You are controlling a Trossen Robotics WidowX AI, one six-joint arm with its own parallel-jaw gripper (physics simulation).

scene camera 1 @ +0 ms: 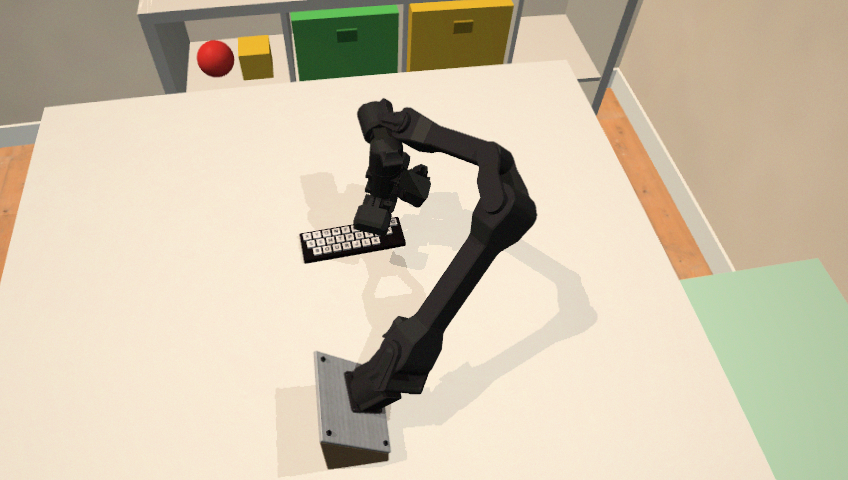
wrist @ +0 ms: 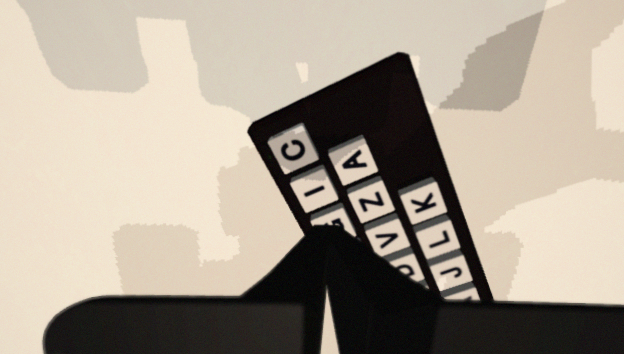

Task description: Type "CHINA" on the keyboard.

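The black keyboard with white letter keys lies on the table. In the wrist view the C key, the I key and the A key show near one end. In the scene view the small N key and H key are in the left part. My gripper is shut and empty, pointing down over the right part of the keyboard. Its tips partly cover the G key, beside I. The height of the tips above the keys is hard to tell.
The arm's grey base plate stands at the table's near side. A shelf unit behind the table holds a red ball, a yellow block, a green bin and a yellow bin. A green surface is at right.
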